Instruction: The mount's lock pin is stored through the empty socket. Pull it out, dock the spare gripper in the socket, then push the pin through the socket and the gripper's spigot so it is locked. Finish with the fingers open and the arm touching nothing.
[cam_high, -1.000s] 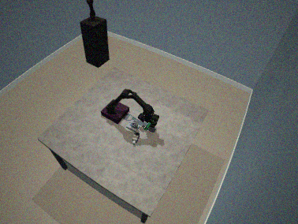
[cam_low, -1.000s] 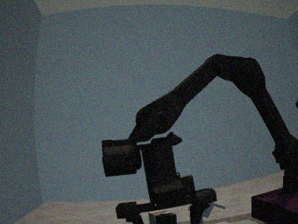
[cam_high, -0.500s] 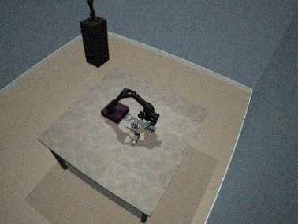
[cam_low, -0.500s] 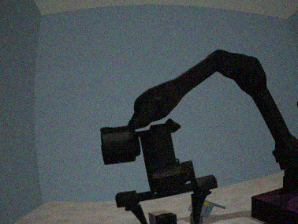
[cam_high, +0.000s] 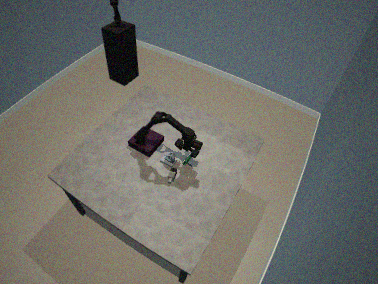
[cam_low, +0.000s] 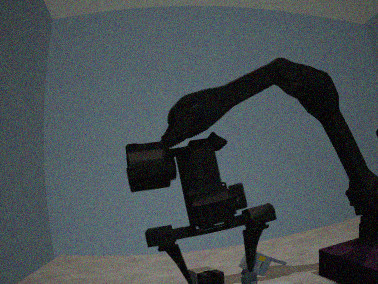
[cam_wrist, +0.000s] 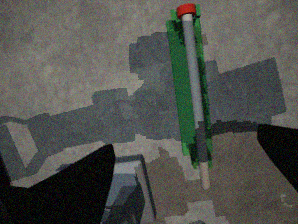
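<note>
My gripper tip is 10 mm short of the spare gripper, 200 mm to the left of it and 60 mm above it. The rest, counted from my gripper tip: green bar (10 mm ahead, 20 mm to the left, 60 mm below); then grey socket block (90 mm behind, 80 mm to the right, 30 mm below).
</note>
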